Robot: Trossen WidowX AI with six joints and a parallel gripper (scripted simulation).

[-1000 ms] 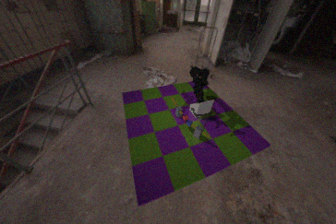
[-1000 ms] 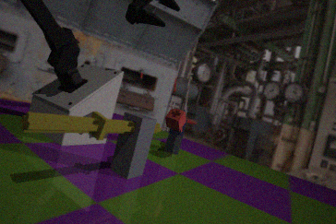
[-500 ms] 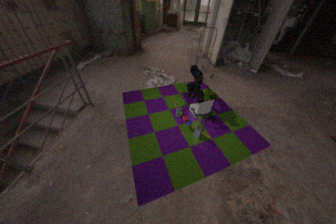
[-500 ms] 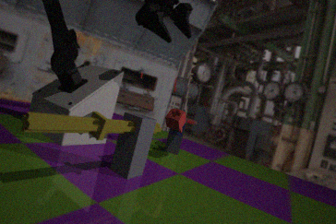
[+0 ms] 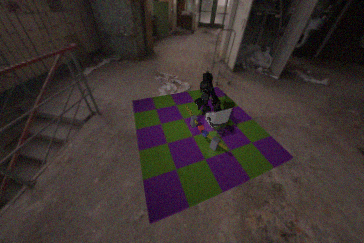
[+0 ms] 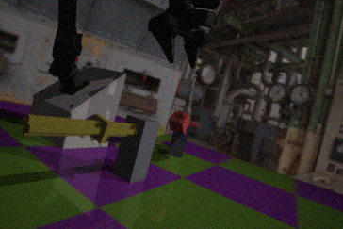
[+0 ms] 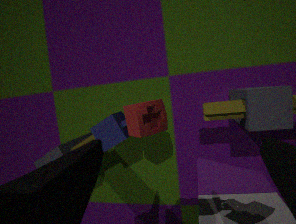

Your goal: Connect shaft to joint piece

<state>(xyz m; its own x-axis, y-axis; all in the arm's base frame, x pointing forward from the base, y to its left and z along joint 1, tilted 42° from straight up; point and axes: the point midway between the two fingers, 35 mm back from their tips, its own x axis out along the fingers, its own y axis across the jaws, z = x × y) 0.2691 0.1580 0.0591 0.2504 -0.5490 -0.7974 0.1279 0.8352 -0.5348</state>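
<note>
Right now the red square joint piece is 140 mm below my gripper tip and 60 mm to the left of it.
</note>
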